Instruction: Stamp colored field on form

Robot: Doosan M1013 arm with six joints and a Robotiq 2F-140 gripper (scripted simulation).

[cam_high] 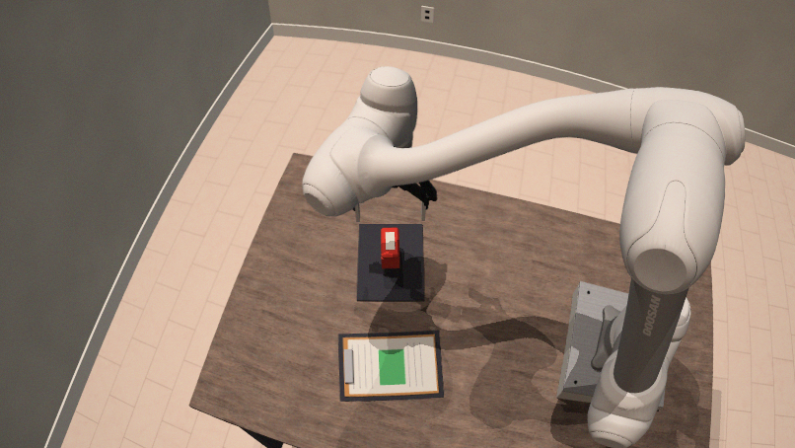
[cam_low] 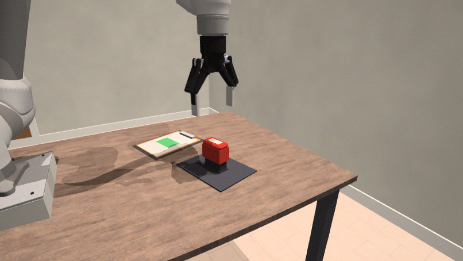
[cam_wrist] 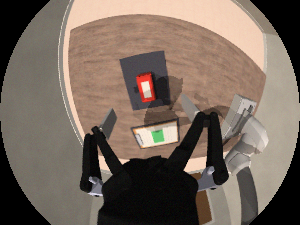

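Now: the stamp 17 cm below my hand. Also, from my hand: mat: 22 cm below; clipboard: 9 cm behind, 28 cm to the left, 21 cm below.
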